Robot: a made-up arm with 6 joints. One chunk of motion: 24 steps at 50 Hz.
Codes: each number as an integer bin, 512 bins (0 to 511) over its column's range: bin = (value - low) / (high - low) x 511, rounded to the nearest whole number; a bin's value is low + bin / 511 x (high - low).
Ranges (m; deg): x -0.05..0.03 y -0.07..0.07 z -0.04..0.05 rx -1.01..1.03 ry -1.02..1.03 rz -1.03..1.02
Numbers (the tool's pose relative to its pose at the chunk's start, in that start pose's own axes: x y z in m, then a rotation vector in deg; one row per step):
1: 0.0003 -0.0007 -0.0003 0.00 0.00 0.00
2: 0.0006 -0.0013 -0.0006 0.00 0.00 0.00
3: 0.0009 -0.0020 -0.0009 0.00 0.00 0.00
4: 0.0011 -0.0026 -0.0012 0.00 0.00 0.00
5: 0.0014 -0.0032 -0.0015 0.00 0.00 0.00
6: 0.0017 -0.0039 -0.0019 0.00 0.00 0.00
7: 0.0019 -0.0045 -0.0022 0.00 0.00 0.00
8: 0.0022 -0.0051 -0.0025 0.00 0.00 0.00
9: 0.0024 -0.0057 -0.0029 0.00 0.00 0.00
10: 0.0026 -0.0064 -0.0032 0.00 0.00 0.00
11: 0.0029 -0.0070 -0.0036 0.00 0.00 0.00
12: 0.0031 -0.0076 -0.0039 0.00 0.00 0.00
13: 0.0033 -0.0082 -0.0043 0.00 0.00 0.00
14: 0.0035 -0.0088 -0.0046 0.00 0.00 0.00
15: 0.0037 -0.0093 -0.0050 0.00 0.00 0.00
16: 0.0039 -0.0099 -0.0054 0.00 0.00 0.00
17: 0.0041 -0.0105 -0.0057 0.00 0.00 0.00
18: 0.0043 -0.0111 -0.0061 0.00 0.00 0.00
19: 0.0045 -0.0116 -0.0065 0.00 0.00 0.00
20: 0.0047 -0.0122 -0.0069 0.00 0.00 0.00
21: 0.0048 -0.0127 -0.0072 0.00 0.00 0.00
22: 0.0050 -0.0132 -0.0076 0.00 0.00 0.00
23: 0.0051 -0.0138 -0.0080 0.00 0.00 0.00
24: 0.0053 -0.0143 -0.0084 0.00 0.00 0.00
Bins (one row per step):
1: 321 253 225 253 254 257
2: 323 251 224 253 254 257
3: 325 248 222 253 254 257
4: 326 246 220 253 254 257
5: 328 244 219 253 254 257
6: 330 241 216 253 254 257
7: 332 239 215 253 254 257
8: 333 237 213 253 254 257
9: 335 235 211 253 254 257
10: 336 232 209 253 254 257
11: 338 230 207 253 254 257
12: 339 228 205 253 254 257
13: 340 226 203 253 254 257
14: 342 223 201 253 254 257
15: 343 222 199 253 254 257
16: 344 219 196 253 254 257
17: 346 217 195 253 254 257
18: 347 215 192 253 254 257
19: 348 213 190 253 254 257
20: 349 211 188 253 254 257
21: 350 209 186 253 254 257
22: 351 207 184 253 254 257
23: 352 205 182 253 254 257
24: 353 203 179 253 254 257

